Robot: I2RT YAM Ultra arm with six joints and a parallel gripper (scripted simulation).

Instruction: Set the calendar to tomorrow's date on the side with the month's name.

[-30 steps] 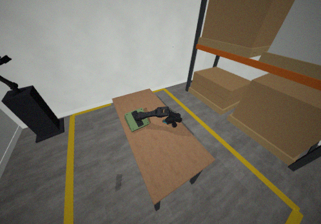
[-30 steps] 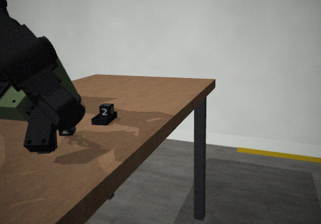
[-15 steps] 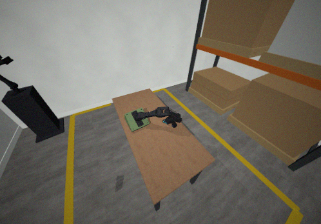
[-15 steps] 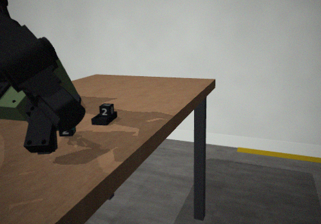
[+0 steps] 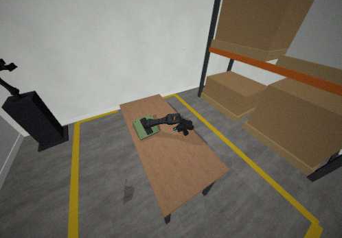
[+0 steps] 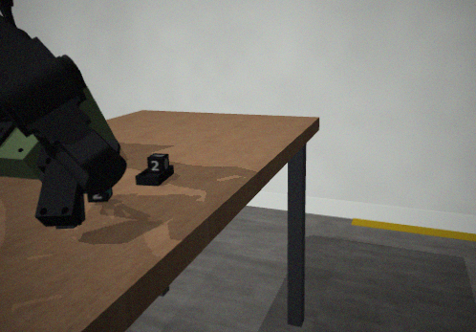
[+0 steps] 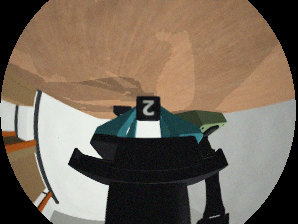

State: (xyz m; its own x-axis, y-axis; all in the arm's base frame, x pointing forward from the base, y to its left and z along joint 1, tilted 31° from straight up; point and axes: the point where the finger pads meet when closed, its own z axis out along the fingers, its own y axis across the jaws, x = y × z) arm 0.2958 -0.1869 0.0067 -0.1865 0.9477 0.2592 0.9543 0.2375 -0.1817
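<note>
The black cube lies 10 mm to the left of my hand and 10 mm below it. Round my hand: black tray: 30 mm ahead, 140 mm to the left, 20 mm below.
</note>
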